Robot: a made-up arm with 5 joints. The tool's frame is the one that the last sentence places.
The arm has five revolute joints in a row. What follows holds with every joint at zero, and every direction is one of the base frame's.
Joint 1 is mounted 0.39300 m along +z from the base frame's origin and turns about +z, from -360.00 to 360.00 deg.
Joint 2 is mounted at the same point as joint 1 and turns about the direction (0, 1, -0.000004), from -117.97 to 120.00 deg.
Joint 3 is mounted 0.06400 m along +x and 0.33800 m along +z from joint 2 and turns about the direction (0, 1, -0.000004), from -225.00 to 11.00 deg.
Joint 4 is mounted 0.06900 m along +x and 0.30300 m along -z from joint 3 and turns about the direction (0, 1, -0.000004), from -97.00 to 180.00 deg.
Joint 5 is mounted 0.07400 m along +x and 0.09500 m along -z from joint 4 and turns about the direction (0, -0.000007, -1), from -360.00 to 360.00 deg.
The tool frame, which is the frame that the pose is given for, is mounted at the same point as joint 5; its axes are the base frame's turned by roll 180.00, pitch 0.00 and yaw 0.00 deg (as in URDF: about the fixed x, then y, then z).
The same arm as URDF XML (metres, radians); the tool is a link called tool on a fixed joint. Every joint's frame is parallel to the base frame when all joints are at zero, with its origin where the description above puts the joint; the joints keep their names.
<robot name="arm">
<joint name="joint 1" type="revolute"><parent link="base"/><child link="link1"/><origin xyz="0 0 0.393"/><axis xyz="0 0 1"/><limit lower="-6.2832" upper="6.2832"/></joint>
<joint name="joint 2" type="revolute"><parent link="link1"/><child link="link2"/><origin xyz="0 0 0"/><axis xyz="0 1 0"/><limit lower="-2.059" upper="2.0944"/></joint>
<joint name="joint 3" type="revolute"><parent link="link2"/><child link="link3"/><origin xyz="0.064 0 0.338"/><axis xyz="0 1 0"/><limit lower="-3.927" upper="0.192"/></joint>
<joint name="joint 4" type="revolute"><parent link="link3"/><child link="link4"/><origin xyz="0.069 0 -0.303"/><axis xyz="0 1 0"/><limit lower="-1.693" upper="3.1416"/></joint>
<joint name="joint 5" type="revolute"><parent link="link4"/><child link="link5"/><origin xyz="0.074 0 -0.095"/><axis xyz="0 0 -1"/><limit lower="-6.2832" upper="6.2832"/></joint>
<joint name="tool_fixed" type="fixed"><parent link="link5"/><child link="tool"/><origin xyz="0 0 0" rpy="3.1416 0 0"/></joint>
<link name="base"/>
<link name="link1"/>
<link name="link2"/>
<link name="link3"/>
<link name="link4"/>
<link name="link5"/>
<link name="tool"/>
</robot>

